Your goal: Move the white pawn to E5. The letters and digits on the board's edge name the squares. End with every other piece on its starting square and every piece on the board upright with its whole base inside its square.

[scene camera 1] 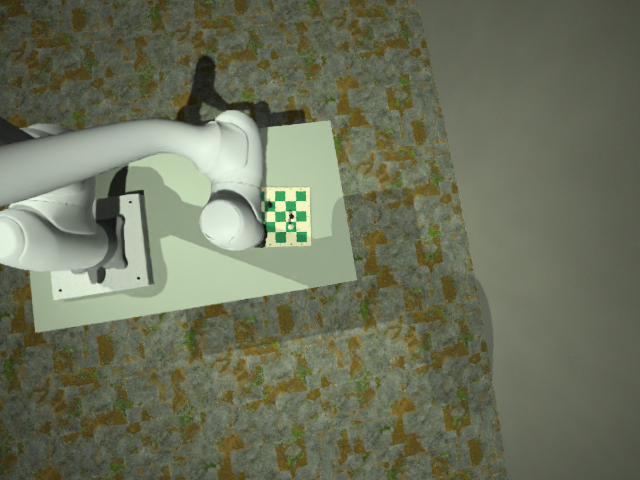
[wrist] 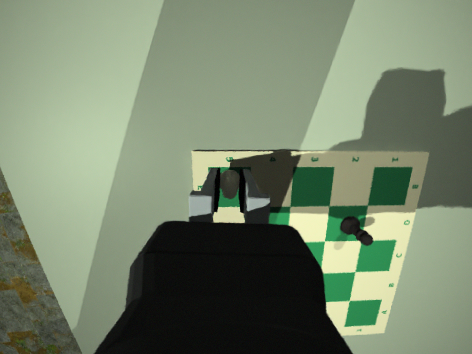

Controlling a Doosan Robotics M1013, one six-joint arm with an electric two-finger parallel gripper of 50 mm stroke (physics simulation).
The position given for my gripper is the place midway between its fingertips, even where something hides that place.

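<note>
There is a chessboard (scene camera 1: 293,200) (wrist: 313,191) that I can see, and with it I see my own gripper (wrist: 229,181).
</note>
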